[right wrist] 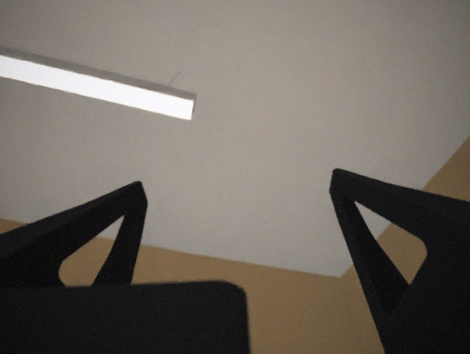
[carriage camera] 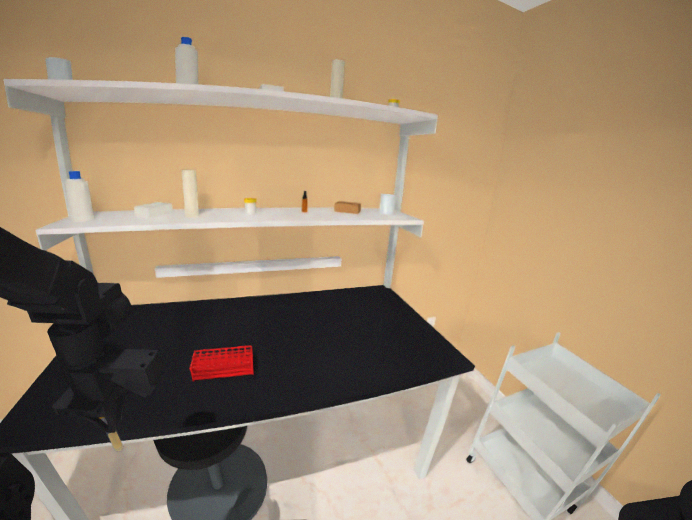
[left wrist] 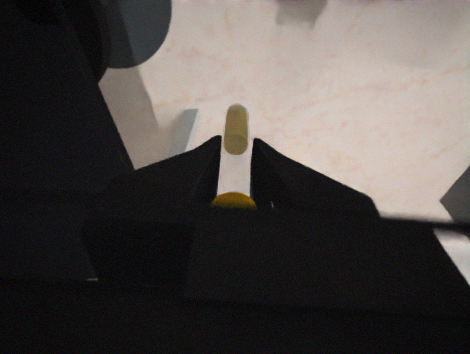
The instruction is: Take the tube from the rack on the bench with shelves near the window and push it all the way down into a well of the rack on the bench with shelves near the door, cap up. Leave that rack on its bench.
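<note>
A clear tube with yellowish contents and an orange-yellow cap is held between the fingers of my left gripper. In the left wrist view its cap end is nearest the gripper body and its rounded end points away, over the floor. My left gripper is shut on it, by the front edge of the bench. A red rack stands on the black bench with shelves, apart from the gripper and to its right in the carriage view. My right gripper is open and empty, pointing up toward the ceiling. A second rack does not show.
A black stool stands at the bench's front edge. A white three-tier cart stands on the floor to the right of the bench. Two shelves above the bench hold bottles, jars and boxes.
</note>
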